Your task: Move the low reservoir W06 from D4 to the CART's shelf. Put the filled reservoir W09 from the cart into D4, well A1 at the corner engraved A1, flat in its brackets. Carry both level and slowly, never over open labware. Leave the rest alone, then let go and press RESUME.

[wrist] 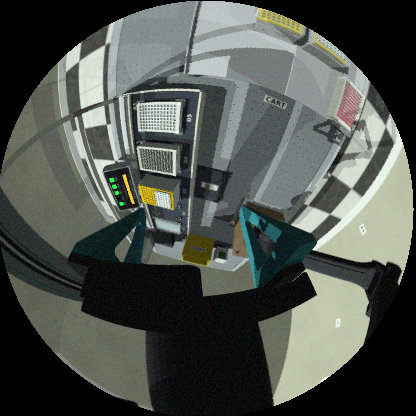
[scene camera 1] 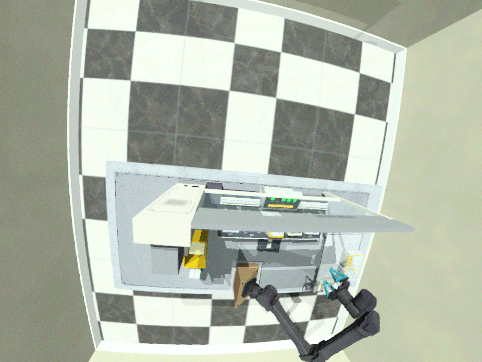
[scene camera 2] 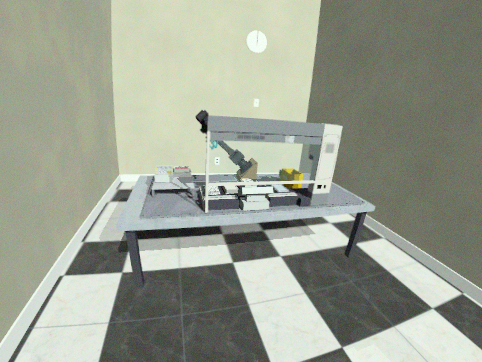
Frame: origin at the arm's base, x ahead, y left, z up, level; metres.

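Seen in the pictures: gripper, fingertip midpoint: [wrist: 192, 210] [scene camera 1: 327, 274] [scene camera 2: 214, 148]; arm's base, link origin: [wrist: 259, 236] [scene camera 1: 248, 286].
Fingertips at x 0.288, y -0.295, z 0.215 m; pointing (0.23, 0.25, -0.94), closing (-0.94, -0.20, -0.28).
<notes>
Pixels of each thing's middle, then the offset from my fingertips to it. "pt": a spot on its surface instead.
- white reservoir, body centre: [wrist: 157, 157] [scene camera 2: 230, 188] dx +0.149, dy +0.116, dz -0.239 m
- D5 plate, body centre: [wrist: 157, 116] [scene camera 2: 212, 190] dx +0.167, dy -0.007, dz -0.247 m
- yellow rack, body centre: [wrist: 158, 191] [scene camera 1: 276, 224] dx +0.132, dy +0.239, dz -0.222 m
- reservoir with red contents, body centre: [wrist: 346, 104] [scene camera 1: 326, 285] [scene camera 2: 181, 169] dx -0.249, dy -0.260, dz -0.234 m
- CART label, surface spot: [wrist: 275, 102] pt dx -0.105, dy -0.138, dz -0.309 m
- small box with a green button, surface spot: [wrist: 221, 255] pt dx -0.234, dy +0.587, dz -0.224 m
- machine's raised cover, surface spot: [scene camera 1: 300, 221] pt dx +0.312, dy +0.364, dz +0.204 m
- yellow bin, body centre: [scene camera 1: 196, 248] [wrist: 197, 249] [scene camera 2: 291, 179] dx -0.098, dy +0.644, dz -0.243 m
My gripper [scene camera 1: 327, 276] [scene camera 2: 214, 144] [wrist: 192, 210] is open and empty, high above the front right of the bench. A white reservoir [wrist: 159, 160], apparently W06, sits in D4 between the D5 plate [wrist: 160, 117] and the yellow rack [wrist: 157, 195]; its contents are too small to judge. A reservoir with red contents [scene camera 2: 181, 170] [wrist: 348, 102], apparently W09, stands at the cart shelf's front part. The cart shelf [wrist: 235, 25] shows at the upper right of the wrist view, beside the CART label [wrist: 275, 102]. The engraved A1 and well A1 cannot be made out. A small box with a green button [wrist: 221, 255] is possibly RESUME; its lettering is unreadable.
Yellow-topped racks [wrist: 280, 20] [wrist: 327, 47] stand on the cart. The machine's raised cover [scene camera 1: 300, 221] hangs over the deck. A status display [scene camera 1: 281, 202] [wrist: 121, 187] shows green marks. A yellow bin [scene camera 2: 291, 178] [wrist: 198, 249] stands beyond the arm's brown base [scene camera 1: 245, 282].
</notes>
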